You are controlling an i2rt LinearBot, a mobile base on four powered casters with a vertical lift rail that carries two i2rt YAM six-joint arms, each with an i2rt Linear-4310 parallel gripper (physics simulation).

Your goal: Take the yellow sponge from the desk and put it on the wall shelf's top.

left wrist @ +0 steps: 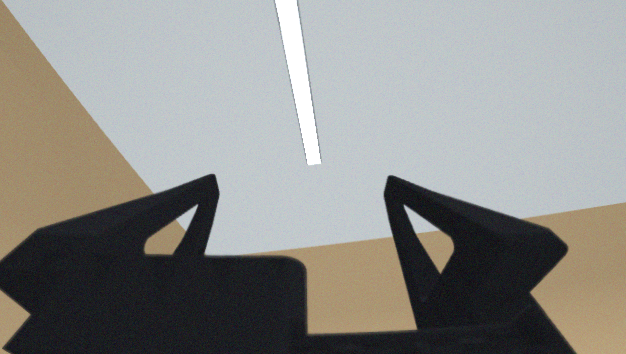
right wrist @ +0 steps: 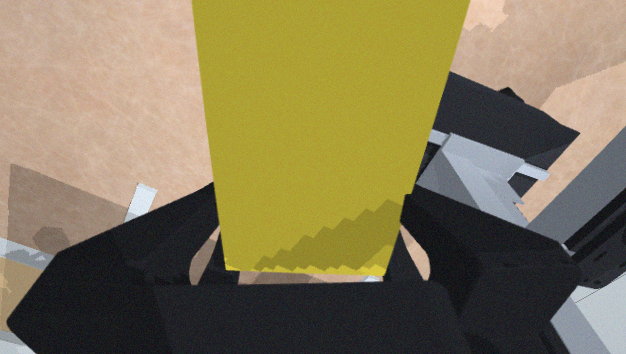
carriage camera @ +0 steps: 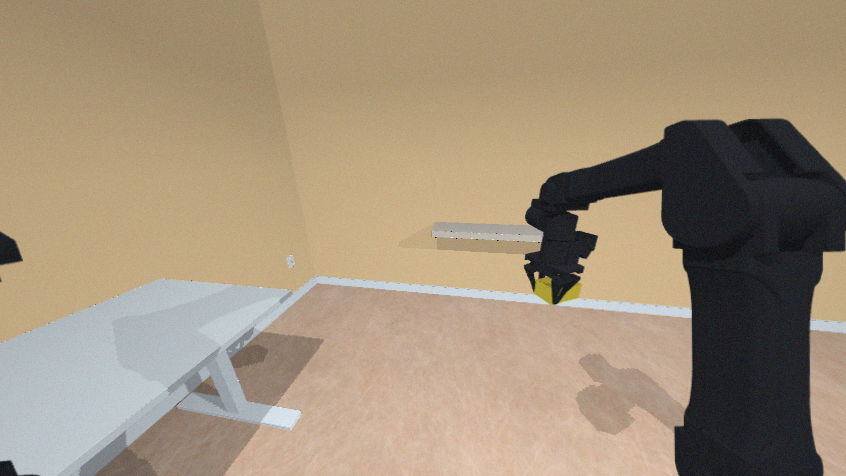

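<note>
The yellow sponge is held between the fingers of my right gripper, in the air over the floor. The pale wall shelf is on the far wall in the carriage view, left of the right gripper and above it in the picture; the right arm hides its right end. The white desk stands at the left of the carriage view. My left gripper is open with nothing between its fingertips, pointing towards the ceiling.
A desk leg and foot stand on the brown floor. A wall socket is near the room corner. A white skirting board runs along the far wall. The robot's dark base shows at the right of the right wrist view.
</note>
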